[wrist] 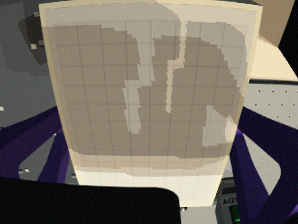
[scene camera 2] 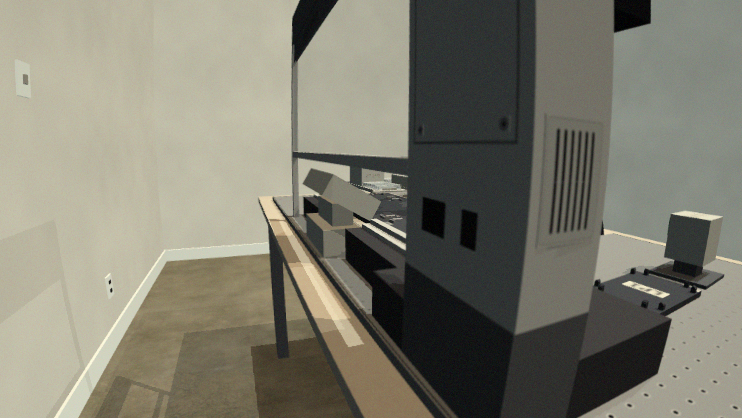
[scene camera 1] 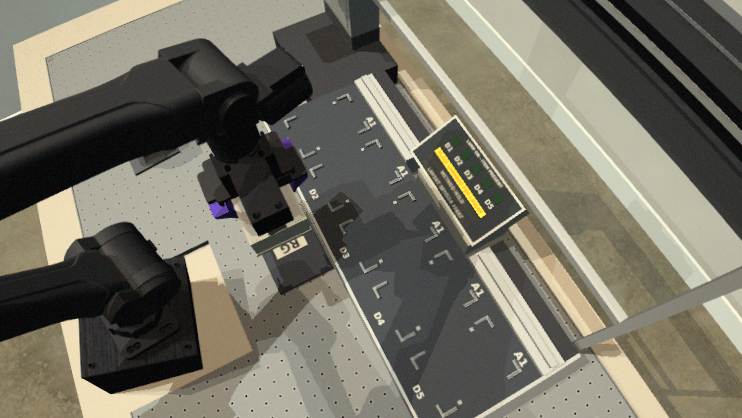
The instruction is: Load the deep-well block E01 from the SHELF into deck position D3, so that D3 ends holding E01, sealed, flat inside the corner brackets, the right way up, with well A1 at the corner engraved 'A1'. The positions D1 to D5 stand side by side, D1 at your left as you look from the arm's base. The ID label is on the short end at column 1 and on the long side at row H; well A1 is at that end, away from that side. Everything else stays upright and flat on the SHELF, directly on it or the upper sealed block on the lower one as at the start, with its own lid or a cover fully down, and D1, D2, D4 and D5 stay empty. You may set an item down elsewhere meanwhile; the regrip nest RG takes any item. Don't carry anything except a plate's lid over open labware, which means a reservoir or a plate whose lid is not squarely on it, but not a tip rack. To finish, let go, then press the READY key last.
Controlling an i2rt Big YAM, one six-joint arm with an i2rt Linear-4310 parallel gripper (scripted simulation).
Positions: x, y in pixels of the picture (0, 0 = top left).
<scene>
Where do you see a tall grey housing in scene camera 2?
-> At 566, 61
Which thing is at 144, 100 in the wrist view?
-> A deep-well block.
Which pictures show the deep-well block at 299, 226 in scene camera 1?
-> The wrist view and scene camera 1 only.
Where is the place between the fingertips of my gripper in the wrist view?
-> At 149, 111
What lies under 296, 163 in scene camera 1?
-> My gripper.
</scene>
